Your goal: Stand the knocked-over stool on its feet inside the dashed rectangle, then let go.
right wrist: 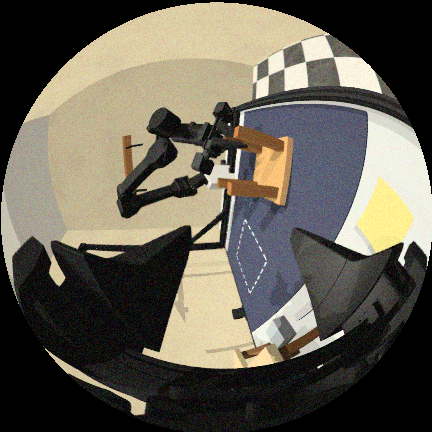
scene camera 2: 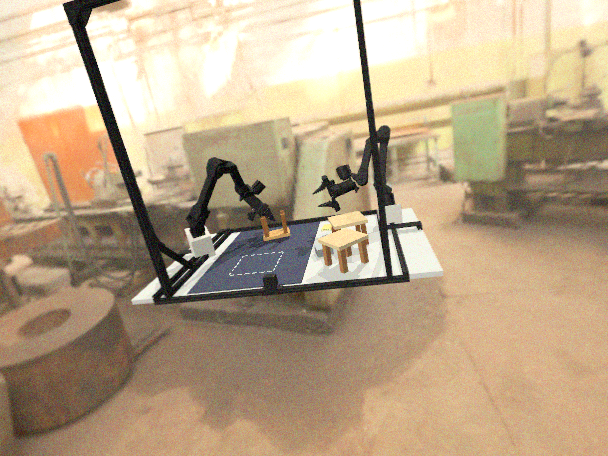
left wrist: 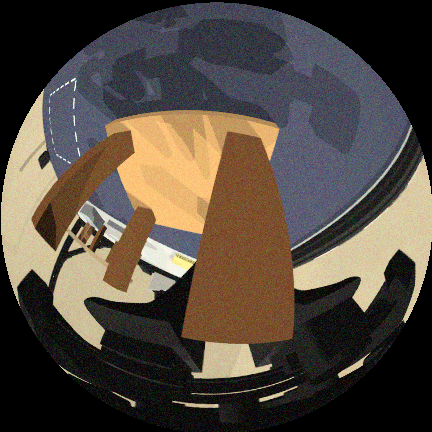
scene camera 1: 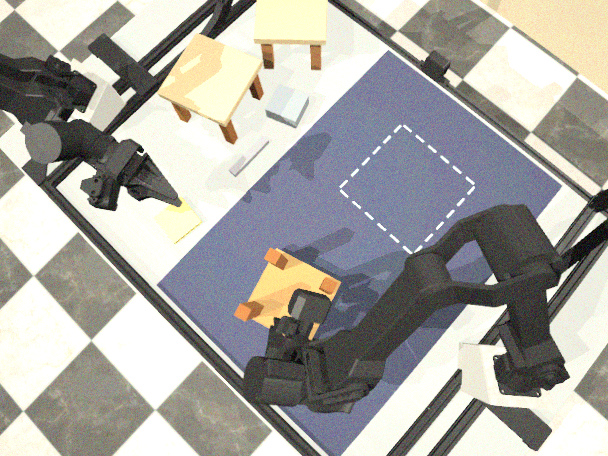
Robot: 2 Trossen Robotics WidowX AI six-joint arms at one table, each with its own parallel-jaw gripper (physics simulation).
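Places are measured from the left arm's base along level axes (x right, y ahead, z up), in millimetres.
Pixels of known places: left gripper, fingertip midpoint: (right wrist: 247, 142) (scene camera 2: 274, 220) (scene camera 1: 274, 321); right gripper, fingertip midpoint: (right wrist: 243, 233) (scene camera 2: 315, 200) (scene camera 1: 179, 201); left arm's base, link origin: (right wrist: 203, 177) (scene camera 2: 197, 232) (scene camera 1: 516, 376); right arm's base, link origin: (scene camera 2: 388, 206) (scene camera 1: 79, 91).
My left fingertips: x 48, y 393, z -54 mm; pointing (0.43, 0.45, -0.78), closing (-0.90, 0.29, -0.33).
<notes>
For each thing: its middle in the pictures, then the offset to it from my left fingertips. "spot": a spot on its surface instead.
- knocked-over stool, body centre: (left wrist: 159, 226) (scene camera 1: 289, 298) (right wrist: 250, 164) (scene camera 2: 274, 224) dx +43, dy -21, dz -8 mm
- grey-blue block, body centre: (scene camera 1: 287, 106) (right wrist: 279, 332) (left wrist: 91, 216) (scene camera 2: 323, 249) dx +440, dy +29, dz -58 mm
- thin pale bar, body centre: (right wrist: 310, 305) (scene camera 1: 249, 156) (left wrist: 121, 230) dx +326, dy +96, dz -68 mm
- yellow square, surface spot: (scene camera 1: 177, 223) spot: dx +170, dy +221, dz -66 mm
The knocked-over stool (scene camera 1: 272, 287) (scene camera 2: 278, 235) (left wrist: 170, 175) (right wrist: 274, 167) is upside down on the blue mat, its light wood seat flat and its brown legs pointing up. The dashed white rectangle (scene camera 1: 403, 125) (scene camera 2: 282, 252) (left wrist: 75, 79) (right wrist: 245, 220) is apart from it. My left gripper (scene camera 2: 272, 218) (left wrist: 218, 257) (right wrist: 247, 142) is shut on one stool leg; the leg hides its fingertips in the left wrist view, and the wrist camera and arm cover them in scene camera 1. My right gripper (scene camera 1: 179, 202) (scene camera 2: 317, 199) (right wrist: 243, 233) is partly open and empty, raised away from the stool.
Two upright stools (scene camera 1: 215, 75) (scene camera 1: 291, 20) stand on the white table beside the mat. A grey-blue block (scene camera 1: 287, 105), a thin pale bar (scene camera 1: 249, 157) and a yellow square (scene camera 1: 177, 223) lie there too. Black frame rails (scene camera 1: 150, 270) run along the table edges.
</notes>
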